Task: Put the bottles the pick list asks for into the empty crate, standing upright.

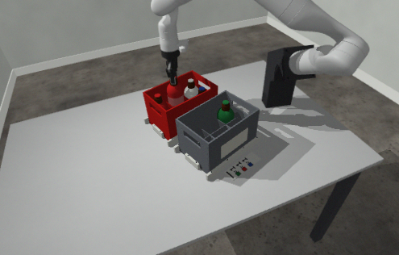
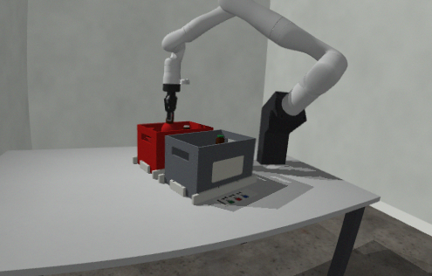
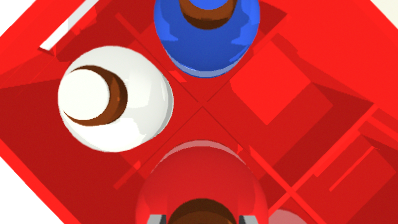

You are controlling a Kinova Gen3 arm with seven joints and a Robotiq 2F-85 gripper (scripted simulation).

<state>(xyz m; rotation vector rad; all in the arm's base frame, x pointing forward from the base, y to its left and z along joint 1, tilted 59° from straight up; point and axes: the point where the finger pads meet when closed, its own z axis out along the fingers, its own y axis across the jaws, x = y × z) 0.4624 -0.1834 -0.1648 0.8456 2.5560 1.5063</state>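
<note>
The red crate lies 130 mm below my hand, 40 mm to the left of it and 10 mm behind it. From my hand the other things lie so: blue-label bottle 120 mm below, 110 mm behind, 60 mm to the left; white-label bottle 120 mm below, 80 mm behind, 30 mm to the right; green-label bottle 190 mm to the left, 160 mm behind, 120 mm below.
</note>
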